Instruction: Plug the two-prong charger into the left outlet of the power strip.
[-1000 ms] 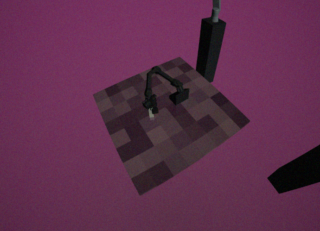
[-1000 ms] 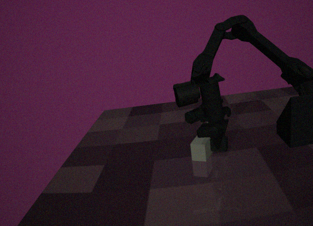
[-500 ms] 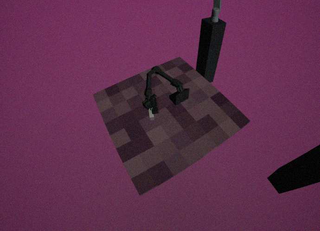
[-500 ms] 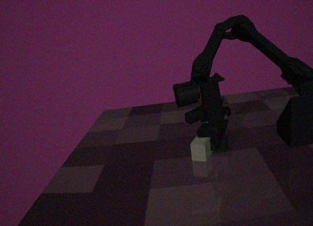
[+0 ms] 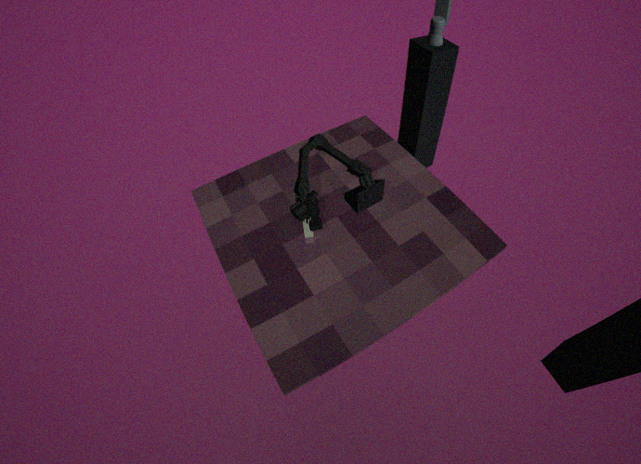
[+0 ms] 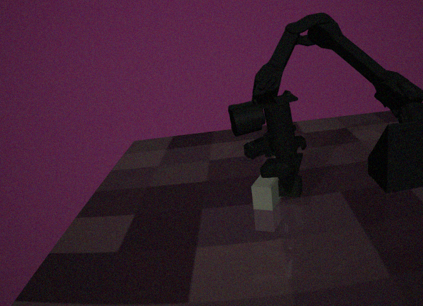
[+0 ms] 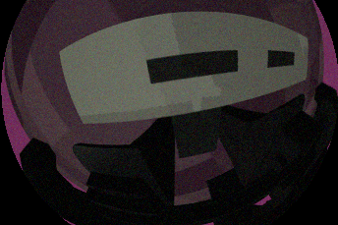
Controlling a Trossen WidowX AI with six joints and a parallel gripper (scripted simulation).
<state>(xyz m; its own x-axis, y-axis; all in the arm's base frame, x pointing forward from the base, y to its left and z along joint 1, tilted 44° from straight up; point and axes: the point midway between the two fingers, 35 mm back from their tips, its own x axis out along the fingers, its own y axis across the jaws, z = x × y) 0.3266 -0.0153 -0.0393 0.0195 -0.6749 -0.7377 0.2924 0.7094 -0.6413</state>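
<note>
Now: the charger 10 mm ahead of my gripper tip and 10 mm above it.
</note>
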